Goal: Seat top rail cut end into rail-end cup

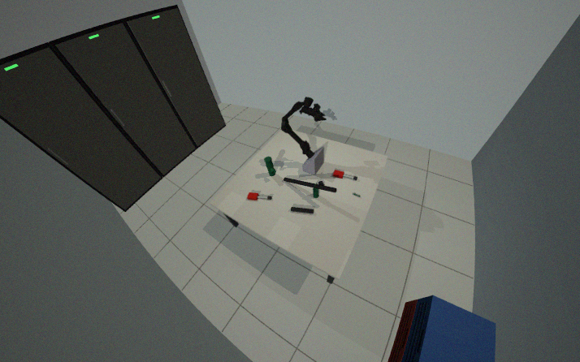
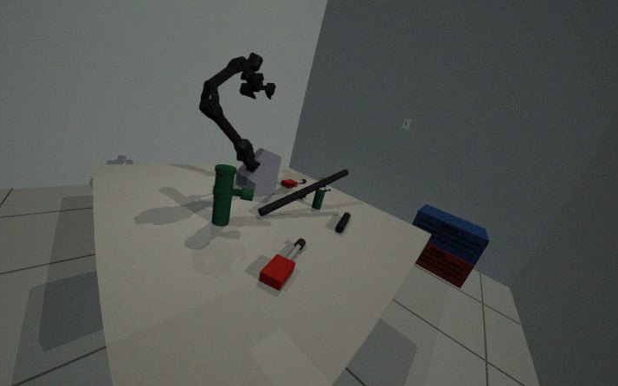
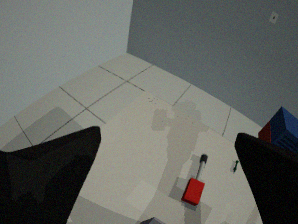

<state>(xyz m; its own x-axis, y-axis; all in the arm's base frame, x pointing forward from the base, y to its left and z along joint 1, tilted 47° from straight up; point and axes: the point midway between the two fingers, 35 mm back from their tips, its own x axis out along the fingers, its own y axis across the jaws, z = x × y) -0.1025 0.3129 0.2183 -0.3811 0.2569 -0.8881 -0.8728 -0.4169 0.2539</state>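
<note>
Now: the green rail-end cup 44 cm ahead of my gripper tip, 34 cm to the right of it and 36 cm below it. The rest, counted from my gripper tip: small green post: 46 cm ahead, 11 cm to the left, 37 cm below; then short black cylinder: 64 cm ahead, 8 cm to the left, 46 cm below.
</note>
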